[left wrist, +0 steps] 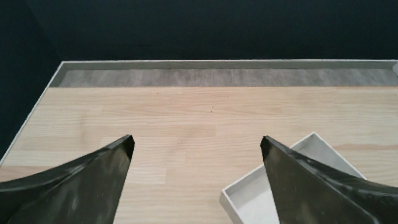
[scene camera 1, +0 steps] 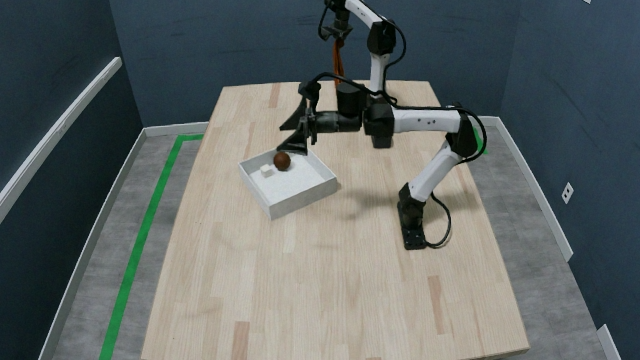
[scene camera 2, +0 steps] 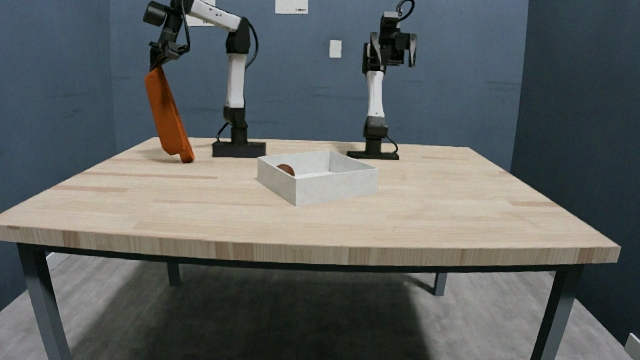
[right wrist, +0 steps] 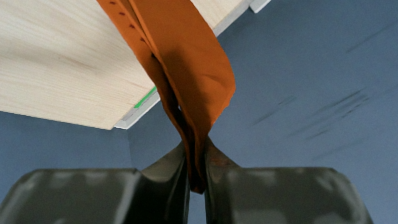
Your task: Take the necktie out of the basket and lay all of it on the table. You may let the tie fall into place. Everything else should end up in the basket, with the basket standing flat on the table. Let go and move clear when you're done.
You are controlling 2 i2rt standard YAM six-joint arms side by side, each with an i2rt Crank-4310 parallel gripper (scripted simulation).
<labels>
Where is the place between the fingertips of the left gripper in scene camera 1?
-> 277,138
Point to an orange-brown necktie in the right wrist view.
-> At 181,55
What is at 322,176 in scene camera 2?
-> A white basket.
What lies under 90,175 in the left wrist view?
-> The left gripper.
</labels>
